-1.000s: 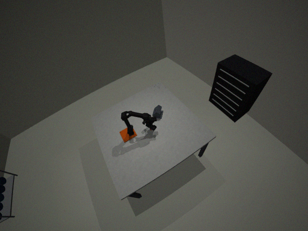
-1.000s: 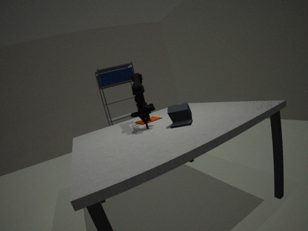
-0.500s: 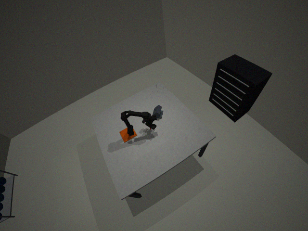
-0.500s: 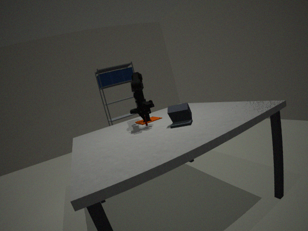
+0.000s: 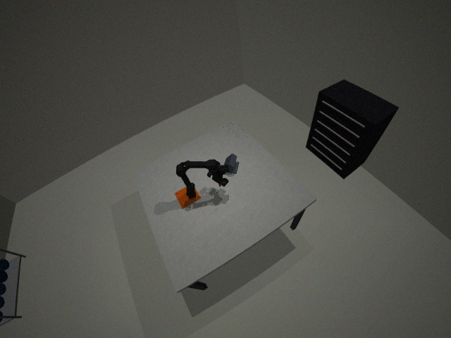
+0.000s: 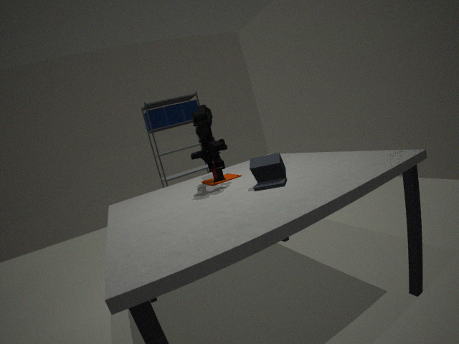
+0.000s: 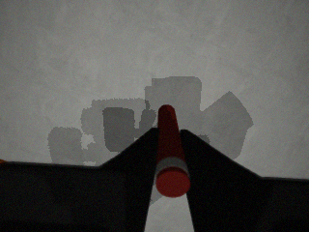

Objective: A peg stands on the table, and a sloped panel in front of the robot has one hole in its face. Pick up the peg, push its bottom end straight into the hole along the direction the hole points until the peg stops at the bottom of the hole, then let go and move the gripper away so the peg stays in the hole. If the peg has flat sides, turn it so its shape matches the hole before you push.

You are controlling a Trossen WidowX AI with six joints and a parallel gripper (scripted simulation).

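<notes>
The grey sloped panel is 20 cm to the left of my gripper tip, 17 cm ahead of it and 4 cm below it. The rest, counted from my gripper tip: red peg: 2 cm above.
</notes>
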